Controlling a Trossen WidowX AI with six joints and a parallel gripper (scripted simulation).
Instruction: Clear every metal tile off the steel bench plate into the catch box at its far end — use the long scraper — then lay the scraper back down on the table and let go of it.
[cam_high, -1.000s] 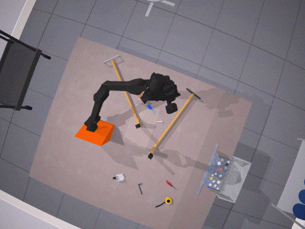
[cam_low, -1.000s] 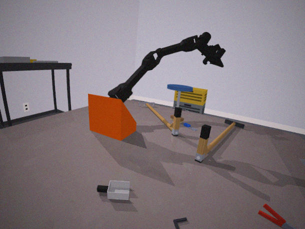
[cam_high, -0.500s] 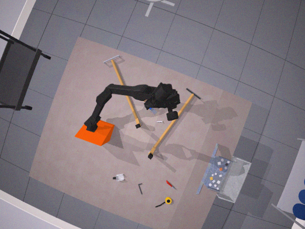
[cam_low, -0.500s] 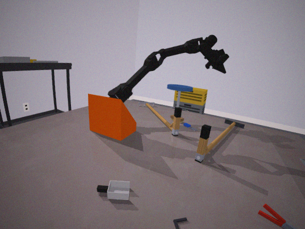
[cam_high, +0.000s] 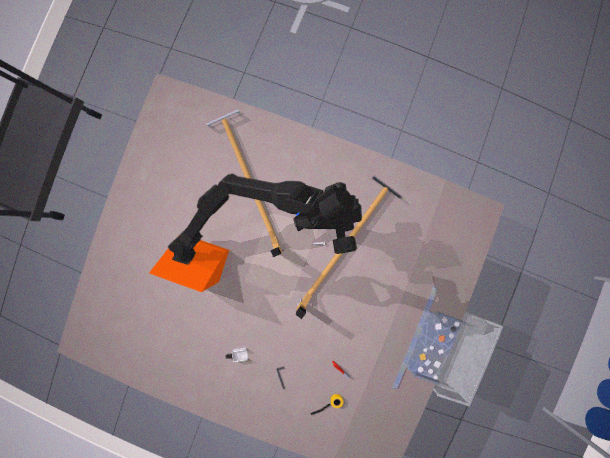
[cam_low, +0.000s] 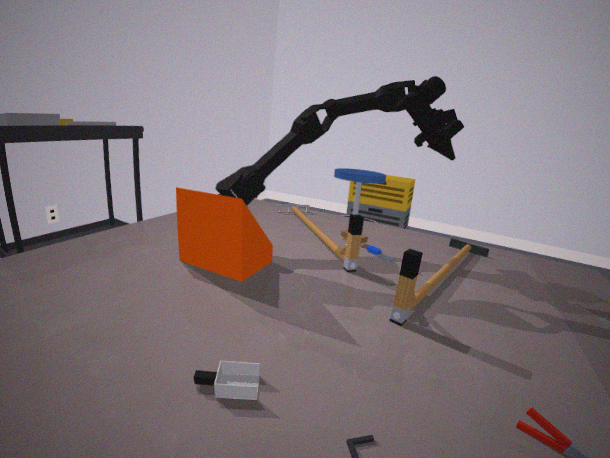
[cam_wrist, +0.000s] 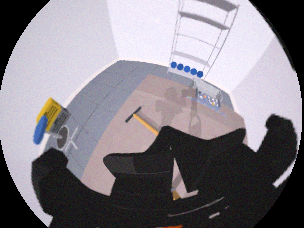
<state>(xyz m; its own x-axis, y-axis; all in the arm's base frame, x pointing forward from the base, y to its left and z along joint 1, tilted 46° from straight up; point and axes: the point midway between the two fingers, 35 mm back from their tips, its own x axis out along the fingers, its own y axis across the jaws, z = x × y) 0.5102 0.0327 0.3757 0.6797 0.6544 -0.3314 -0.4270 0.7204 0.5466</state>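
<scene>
My gripper tip is now 24 cm above the long scraper, 10 cm to the left of it and 3 cm short of it. The rest, counted from my gripper tip: wooden block (29 cm below, 26 cm behind, 4 cm to the left); blue tool (30 cm below, 16 cm behind, 3 cm to the right); wooden scraper (40 cm behind, 24 cm below, 3 cm to the left).
</scene>
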